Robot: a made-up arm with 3 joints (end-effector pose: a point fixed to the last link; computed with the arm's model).
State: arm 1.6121 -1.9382 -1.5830
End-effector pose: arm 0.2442 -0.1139 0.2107 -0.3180 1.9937 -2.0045
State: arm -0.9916 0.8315 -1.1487
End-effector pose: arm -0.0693 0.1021 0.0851 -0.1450 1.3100 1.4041
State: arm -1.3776 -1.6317 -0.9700
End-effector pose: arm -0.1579 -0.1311 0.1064 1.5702 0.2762 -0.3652
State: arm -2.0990 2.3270 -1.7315
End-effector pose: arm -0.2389 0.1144 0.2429 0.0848 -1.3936 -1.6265
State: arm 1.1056 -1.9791 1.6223
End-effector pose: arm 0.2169 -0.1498 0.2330 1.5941 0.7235 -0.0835
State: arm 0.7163 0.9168 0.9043
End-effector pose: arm 0.2094 0.1679 0.0965 -0.5270 -1.0382 -1.1336
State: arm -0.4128 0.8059 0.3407
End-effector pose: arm 0.0008 0.1653 -0.0199 -0.8486 0.2498 -0.1519
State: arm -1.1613 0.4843 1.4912
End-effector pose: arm -0.0337 0.1354 -0.0245 -1.1393 0.5718 -1.0171
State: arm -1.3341 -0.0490 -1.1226
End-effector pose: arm -0.0425 0.0046 0.1248 0.7778 1.1556 0.9123
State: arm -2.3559 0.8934 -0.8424
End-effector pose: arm -0.1032 0.1217 0.2321 0.5445 2.3762 1.4503
